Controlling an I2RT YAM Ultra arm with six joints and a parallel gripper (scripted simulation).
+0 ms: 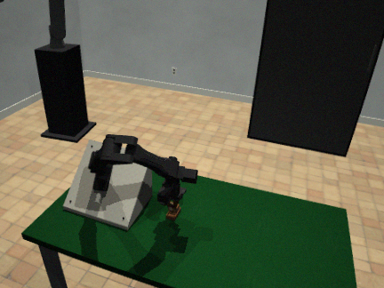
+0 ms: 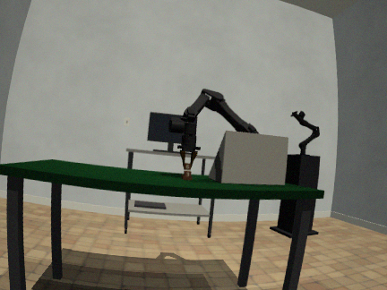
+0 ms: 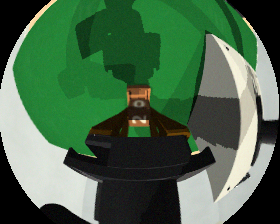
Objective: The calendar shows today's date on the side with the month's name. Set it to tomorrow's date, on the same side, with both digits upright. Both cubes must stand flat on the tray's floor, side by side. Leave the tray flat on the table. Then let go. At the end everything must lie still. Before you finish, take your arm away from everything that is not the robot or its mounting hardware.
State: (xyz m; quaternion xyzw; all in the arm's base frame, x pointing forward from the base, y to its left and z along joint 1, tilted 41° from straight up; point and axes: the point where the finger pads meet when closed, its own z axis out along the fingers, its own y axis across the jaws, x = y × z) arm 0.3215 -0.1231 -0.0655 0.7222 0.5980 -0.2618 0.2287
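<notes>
Right now the wooden calendar tray is 2 cm to the left of my hand and 5 cm below it.
</notes>
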